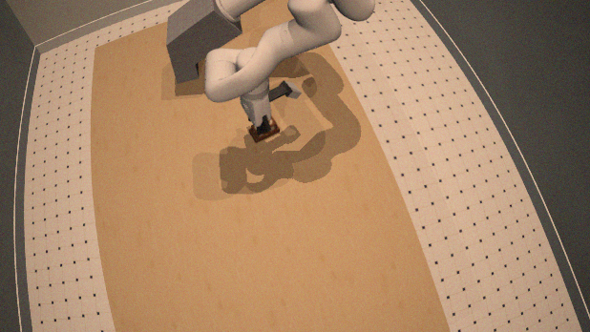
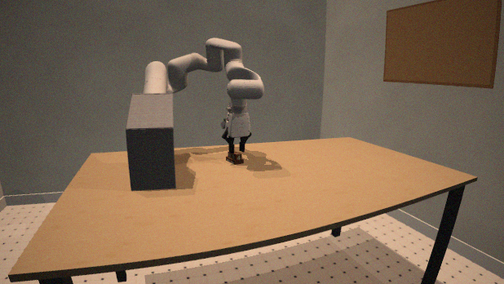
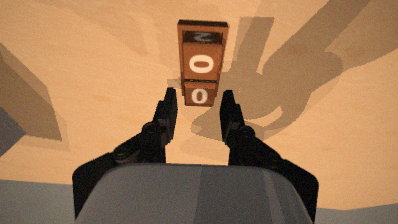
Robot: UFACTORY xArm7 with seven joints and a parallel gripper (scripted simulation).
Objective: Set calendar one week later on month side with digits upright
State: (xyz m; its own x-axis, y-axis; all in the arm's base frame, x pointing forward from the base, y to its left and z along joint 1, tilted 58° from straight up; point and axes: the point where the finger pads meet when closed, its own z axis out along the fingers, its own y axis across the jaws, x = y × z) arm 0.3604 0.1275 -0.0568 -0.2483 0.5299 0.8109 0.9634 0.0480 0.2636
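The brown tray lies 10 mm behind my hand, 20 mm to the left of it and 60 mm below it.
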